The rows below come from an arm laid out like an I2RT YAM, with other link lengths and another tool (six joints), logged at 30 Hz.
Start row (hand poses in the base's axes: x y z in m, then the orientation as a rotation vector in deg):
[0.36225 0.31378 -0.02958 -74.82 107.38 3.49]
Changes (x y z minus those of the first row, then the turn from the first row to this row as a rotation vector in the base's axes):
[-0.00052 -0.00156 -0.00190 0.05 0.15 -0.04]
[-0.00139 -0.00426 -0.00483 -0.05 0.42 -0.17]
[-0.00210 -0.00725 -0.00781 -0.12 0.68 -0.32]
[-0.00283 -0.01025 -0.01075 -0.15 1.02 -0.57]
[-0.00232 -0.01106 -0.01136 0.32 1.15 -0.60]
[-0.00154 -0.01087 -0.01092 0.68 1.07 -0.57]
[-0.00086 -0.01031 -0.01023 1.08 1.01 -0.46]
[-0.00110 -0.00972 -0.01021 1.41 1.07 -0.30]
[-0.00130 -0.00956 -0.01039 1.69 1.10 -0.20]
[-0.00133 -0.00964 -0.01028 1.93 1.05 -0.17]
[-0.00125 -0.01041 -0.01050 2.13 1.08 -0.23]
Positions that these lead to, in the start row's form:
[0.36173 0.31222 -0.03148 -74.78 107.52 3.62]
[0.36086 0.30952 -0.03441 -74.77 107.86 3.63]
[0.36015 0.30653 -0.03739 -74.73 108.19 3.66]
[0.35942 0.30353 -0.04033 -74.58 108.64 3.73]
[0.35993 0.30272 -0.04094 -74.25 108.65 4.24]
[0.36071 0.30291 -0.04050 -74.02 108.47 4.54]
[0.36139 0.30347 -0.03981 -73.84 108.25 4.92]
[0.36115 0.30406 -0.03979 -73.78 108.11 5.35]
[0.36095 0.30422 -0.03997 -73.69 107.99 5.69]
[0.36092 0.30414 -0.03986 -73.54 107.87 5.89]
[0.36100 0.30337 -0.04008 -73.36 107.88 6.06]

